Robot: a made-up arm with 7 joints. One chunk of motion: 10 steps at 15 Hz.
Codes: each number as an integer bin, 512 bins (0 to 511) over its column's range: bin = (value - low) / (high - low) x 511, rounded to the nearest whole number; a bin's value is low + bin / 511 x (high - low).
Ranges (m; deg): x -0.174..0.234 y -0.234..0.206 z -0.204..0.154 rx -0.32..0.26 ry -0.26..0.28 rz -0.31..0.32
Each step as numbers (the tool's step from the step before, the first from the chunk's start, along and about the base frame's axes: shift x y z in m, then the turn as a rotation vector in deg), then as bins.
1 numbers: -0.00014 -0.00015 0.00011 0.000 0.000 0.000
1 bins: 218 272 291 282 246 251
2 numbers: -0.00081 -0.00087 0.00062 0.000 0.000 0.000
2 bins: 217 271 292 282 246 251
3 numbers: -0.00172 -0.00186 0.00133 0.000 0.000 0.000
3 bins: 216 270 293 282 246 251
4 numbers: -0.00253 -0.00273 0.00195 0.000 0.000 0.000
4 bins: 215 269 294 282 246 251
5 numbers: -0.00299 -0.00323 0.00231 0.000 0.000 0.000
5 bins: 214 268 294 282 246 251
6 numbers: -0.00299 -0.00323 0.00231 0.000 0.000 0.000
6 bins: 214 268 294 282 246 251
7 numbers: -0.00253 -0.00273 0.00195 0.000 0.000 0.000
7 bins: 215 269 294 282 246 251
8 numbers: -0.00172 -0.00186 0.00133 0.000 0.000 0.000
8 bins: 216 270 293 282 246 251
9 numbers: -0.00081 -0.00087 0.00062 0.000 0.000 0.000
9 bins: 217 271 292 282 246 251
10 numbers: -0.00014 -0.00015 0.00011 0.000 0.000 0.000
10 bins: 218 272 291 282 246 251
